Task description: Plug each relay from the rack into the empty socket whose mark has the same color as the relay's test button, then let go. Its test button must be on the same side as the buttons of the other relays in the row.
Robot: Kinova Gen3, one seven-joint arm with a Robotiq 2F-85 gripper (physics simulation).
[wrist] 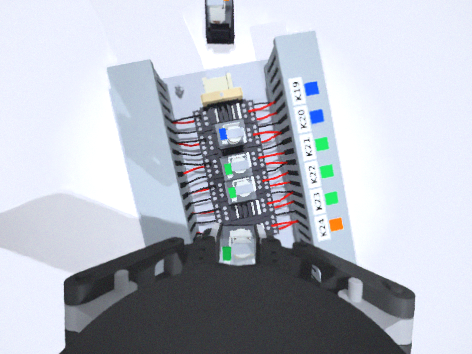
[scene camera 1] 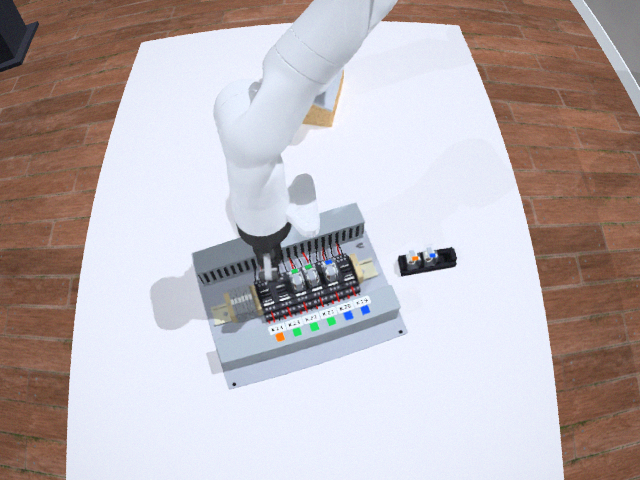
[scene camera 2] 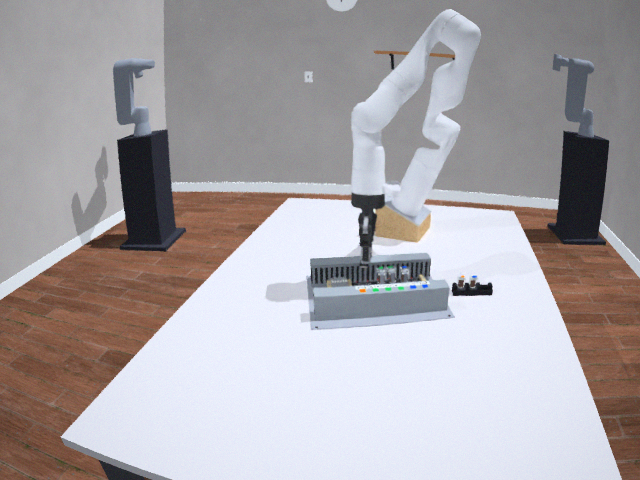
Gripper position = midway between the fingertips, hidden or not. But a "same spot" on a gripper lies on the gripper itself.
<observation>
gripper: wrist; scene camera 1 272,270; scene camera 2
same spot on gripper: (wrist: pixel 270 254) = (scene camera 2: pixel 374 229)
</observation>
